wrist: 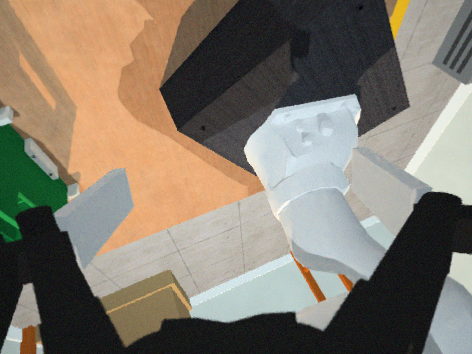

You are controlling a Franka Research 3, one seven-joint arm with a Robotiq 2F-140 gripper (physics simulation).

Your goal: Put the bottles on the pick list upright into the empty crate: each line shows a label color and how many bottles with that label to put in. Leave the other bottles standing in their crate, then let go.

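My gripper is wide open, with one pale finger pad at the left and one at the right and nothing between them. The view is tilted; the robot's own white arm rises from a black block and passes behind the space between the fingers. The bottles, their crate, the empty crate and the pick list cannot be made out in this view. A green panel with white pieces along its edge shows partly at the left, beside the left finger; what it is cannot be told.
The white arm stands on the black block, beside an orange-brown surface. A cardboard box is at the bottom, near orange posts. A grey slotted unit and a yellow strip are at the upper right.
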